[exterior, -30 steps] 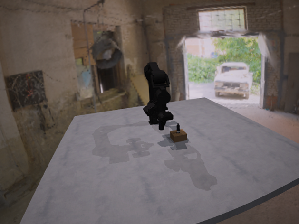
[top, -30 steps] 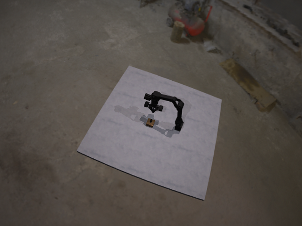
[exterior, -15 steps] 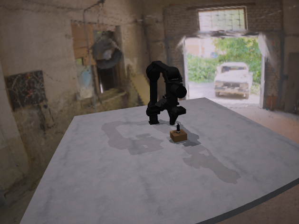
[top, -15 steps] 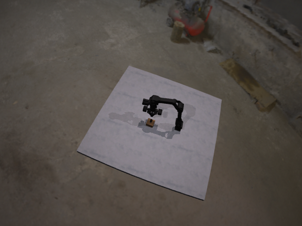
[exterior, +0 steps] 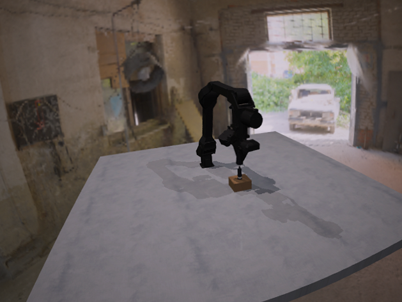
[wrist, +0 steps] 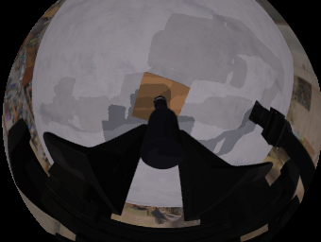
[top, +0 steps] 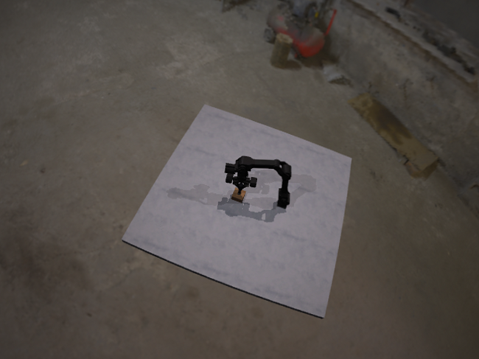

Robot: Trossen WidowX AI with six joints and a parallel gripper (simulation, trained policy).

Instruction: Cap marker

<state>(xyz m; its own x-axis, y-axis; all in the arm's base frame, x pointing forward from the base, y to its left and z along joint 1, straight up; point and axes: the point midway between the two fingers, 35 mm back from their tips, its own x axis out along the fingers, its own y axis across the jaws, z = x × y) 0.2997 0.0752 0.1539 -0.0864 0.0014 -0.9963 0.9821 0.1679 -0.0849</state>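
My gripper tip is 100 mm above the brown holder block. Also, from my gripper tip: black cap (10 mm above).
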